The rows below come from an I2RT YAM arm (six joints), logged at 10 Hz.
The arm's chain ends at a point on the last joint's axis. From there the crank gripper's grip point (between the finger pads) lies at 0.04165 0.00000 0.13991 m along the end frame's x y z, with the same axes.
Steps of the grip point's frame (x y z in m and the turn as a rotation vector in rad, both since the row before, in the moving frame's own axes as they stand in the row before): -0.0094, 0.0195, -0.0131, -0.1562, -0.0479, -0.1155; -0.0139, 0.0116, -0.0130, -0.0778, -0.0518, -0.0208; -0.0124, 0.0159, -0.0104, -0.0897, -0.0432, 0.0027; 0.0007, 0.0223, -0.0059, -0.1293, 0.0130, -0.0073; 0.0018, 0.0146, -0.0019, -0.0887, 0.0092, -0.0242
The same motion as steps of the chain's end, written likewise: -0.0037, 0.0020, -0.0136, -0.1562, -0.0479, -0.1155; -0.0067, 0.0014, -0.0146, -0.0778, -0.0518, -0.0208; -0.0063, 0.0032, -0.0115, -0.0897, -0.0432, 0.0027; -0.0012, 0.0046, -0.0042, -0.1293, 0.0130, -0.0073; 0.0004, 0.0032, -0.0010, -0.0887, 0.0092, -0.0242
